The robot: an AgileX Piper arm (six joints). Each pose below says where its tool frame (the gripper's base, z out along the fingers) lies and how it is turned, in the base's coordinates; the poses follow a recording.
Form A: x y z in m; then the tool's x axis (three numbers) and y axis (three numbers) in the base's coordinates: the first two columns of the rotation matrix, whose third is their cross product.
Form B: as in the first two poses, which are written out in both.
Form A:
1: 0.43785 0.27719 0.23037 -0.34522 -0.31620 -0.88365 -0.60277 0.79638 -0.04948
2: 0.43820 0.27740 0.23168 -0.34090 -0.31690 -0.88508 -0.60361 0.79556 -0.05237
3: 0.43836 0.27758 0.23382 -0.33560 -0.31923 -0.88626 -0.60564 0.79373 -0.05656
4: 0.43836 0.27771 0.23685 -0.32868 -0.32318 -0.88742 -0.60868 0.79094 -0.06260
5: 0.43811 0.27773 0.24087 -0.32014 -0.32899 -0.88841 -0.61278 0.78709 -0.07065
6: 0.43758 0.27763 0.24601 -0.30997 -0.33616 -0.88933 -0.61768 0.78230 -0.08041
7: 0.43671 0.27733 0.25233 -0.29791 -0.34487 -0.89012 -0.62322 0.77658 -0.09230
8: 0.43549 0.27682 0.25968 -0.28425 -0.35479 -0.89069 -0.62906 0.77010 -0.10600
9: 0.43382 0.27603 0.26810 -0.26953 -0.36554 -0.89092 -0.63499 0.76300 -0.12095
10: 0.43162 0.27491 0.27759 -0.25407 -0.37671 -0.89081 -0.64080 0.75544 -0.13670
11: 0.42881 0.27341 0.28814 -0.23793 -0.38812 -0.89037 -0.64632 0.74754 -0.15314
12: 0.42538 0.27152 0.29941 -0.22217 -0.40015 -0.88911 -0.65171 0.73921 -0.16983
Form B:
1:
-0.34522 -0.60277 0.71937 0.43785
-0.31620 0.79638 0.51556 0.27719
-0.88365 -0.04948 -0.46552 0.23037
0 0 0 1

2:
-0.34090 -0.60361 0.72073 0.43820
-0.31690 0.79556 0.51639 0.27740
-0.88508 -0.05237 -0.46249 0.23168
0 0 0 1

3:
-0.33560 -0.60564 0.72151 0.43836
-0.31923 0.79373 0.51777 0.27758
-0.88626 -0.05656 -0.45971 0.23382
0 0 0 1

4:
-0.32868 -0.60868 0.72213 0.43836
-0.32318 0.79094 0.51958 0.27771
-0.88742 -0.06260 -0.45668 0.23685
0 0 0 1

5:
-0.32014 -0.61278 0.72250 0.43811
-0.32899 0.78709 0.52178 0.27773
-0.88841 -0.07065 -0.45358 0.24087
0 0 0 1

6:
-0.30997 -0.61768 0.72275 0.43758
-0.33616 0.78230 0.52440 0.27763
-0.88933 -0.08041 -0.45013 0.24601
0 0 0 1

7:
-0.29791 -0.62322 0.72308 0.43671
-0.34487 0.77658 0.52724 0.27733
-0.89012 -0.09230 -0.44628 0.25233
0 0 0 1

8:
-0.28425 -0.62906 0.72353 0.43549
-0.35479 0.77010 0.53017 0.27682
-0.89069 -0.10600 -0.44209 0.25968
0 0 0 1

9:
-0.26953 -0.63499 0.72398 0.43382
-0.36554 0.76300 0.53313 0.27603
-0.89092 -0.12095 -0.43777 0.26810
0 0 0 1

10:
-0.25407 -0.64080 0.72445 0.43162
-0.37671 0.75544 0.53610 0.27491
-0.89081 -0.13670 -0.43333 0.27759
0 0 0 1

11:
-0.23793 -0.64632 0.72502 0.42881
-0.38812 0.74754 0.53903 0.27341
-0.89037 -0.15314 -0.42871 0.28814
0 0 0 1

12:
-0.22217 -0.65171 0.72520 0.42538
-0.40015 0.73921 0.54171 0.27152
-0.88911 -0.16983 -0.42501 0.29941
0 0 0 1

